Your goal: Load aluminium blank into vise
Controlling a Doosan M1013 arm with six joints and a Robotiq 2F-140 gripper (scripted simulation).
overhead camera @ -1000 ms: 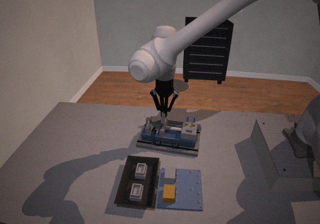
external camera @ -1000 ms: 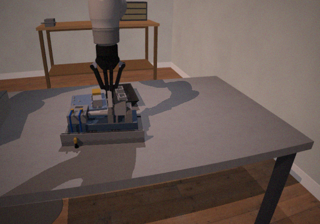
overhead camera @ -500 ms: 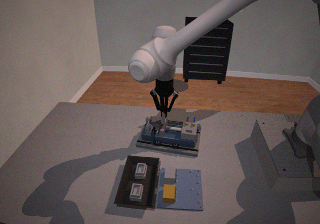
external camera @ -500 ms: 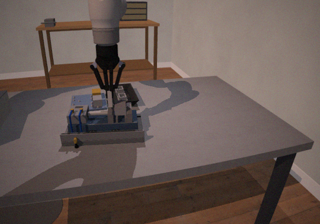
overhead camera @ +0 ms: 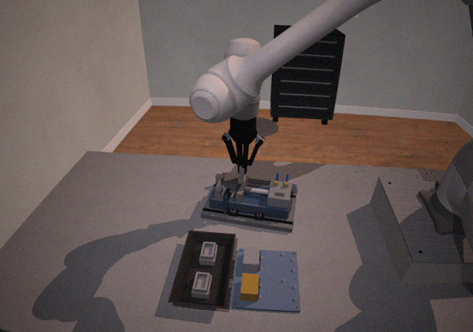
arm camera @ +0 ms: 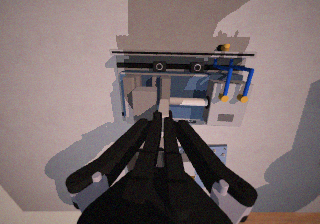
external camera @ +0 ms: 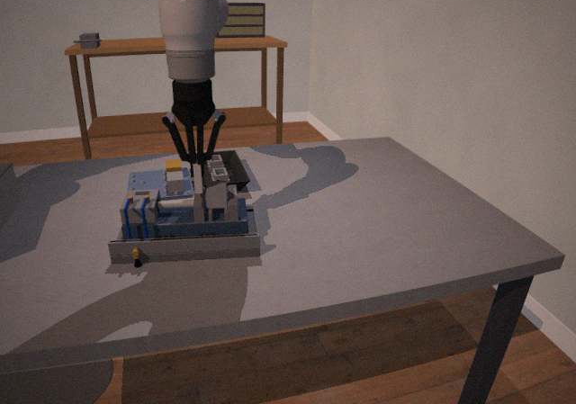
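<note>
The blue vise lies 30 mm behind my hand and 100 mm below it. Round my hand: brass blank 60 mm behind, 330 mm to the left, 120 mm below; then aluminium blank 50 mm behind, 240 mm to the left, 120 mm below; then infeed plate 100 mm behind, 290 mm to the left, 140 mm below.
</note>
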